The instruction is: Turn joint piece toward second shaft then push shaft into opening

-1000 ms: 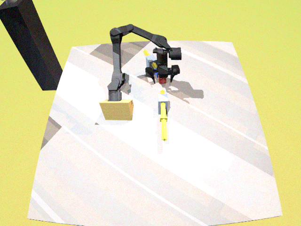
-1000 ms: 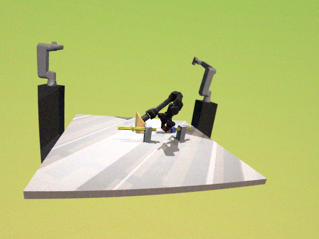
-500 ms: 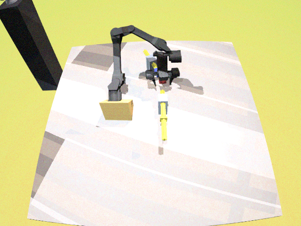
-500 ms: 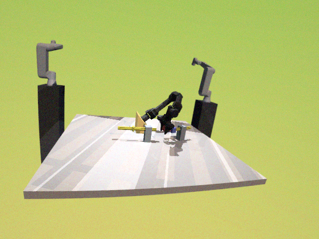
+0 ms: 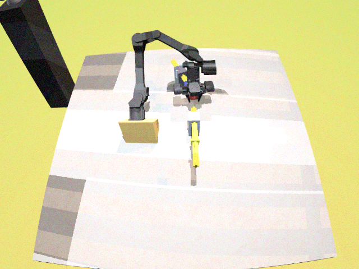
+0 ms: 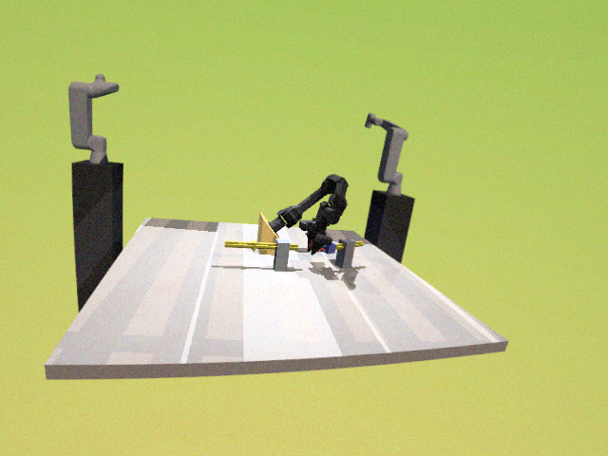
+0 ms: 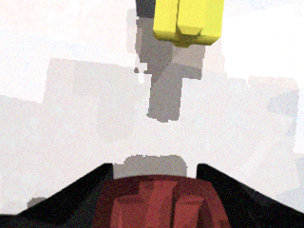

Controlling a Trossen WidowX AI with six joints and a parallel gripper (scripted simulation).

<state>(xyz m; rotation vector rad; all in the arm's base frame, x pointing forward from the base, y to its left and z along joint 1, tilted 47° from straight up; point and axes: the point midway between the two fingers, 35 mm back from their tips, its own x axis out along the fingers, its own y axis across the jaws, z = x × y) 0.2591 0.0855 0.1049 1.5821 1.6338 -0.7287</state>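
Right now my gripper tip is 20 mm to the right of the red square joint piece and 30 mm below it.
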